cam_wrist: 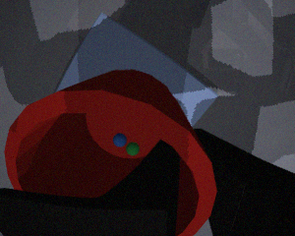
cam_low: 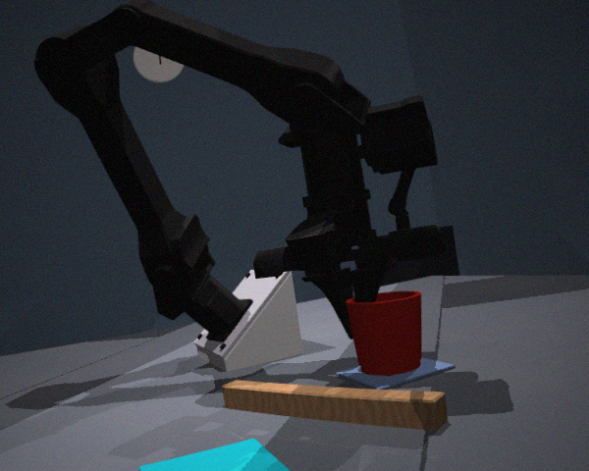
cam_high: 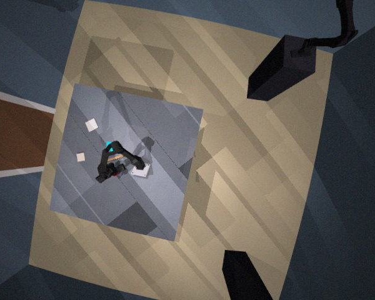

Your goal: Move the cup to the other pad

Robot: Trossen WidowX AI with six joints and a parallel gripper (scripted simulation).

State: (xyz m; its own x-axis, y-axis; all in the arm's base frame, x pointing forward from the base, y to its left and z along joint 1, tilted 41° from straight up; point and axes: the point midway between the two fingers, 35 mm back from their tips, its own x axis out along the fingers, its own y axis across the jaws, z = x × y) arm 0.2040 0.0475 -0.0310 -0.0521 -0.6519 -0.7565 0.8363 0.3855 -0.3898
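The cyan pad is 13 cm ahead of my gripper tip, 21 cm to the right of it and 4 cm below it. From my gripper tip the other things lie so: red cup (3 cm ahead, 2 cm to the left); wooden bar (8 cm ahead, 9 cm to the right, 3 cm below).
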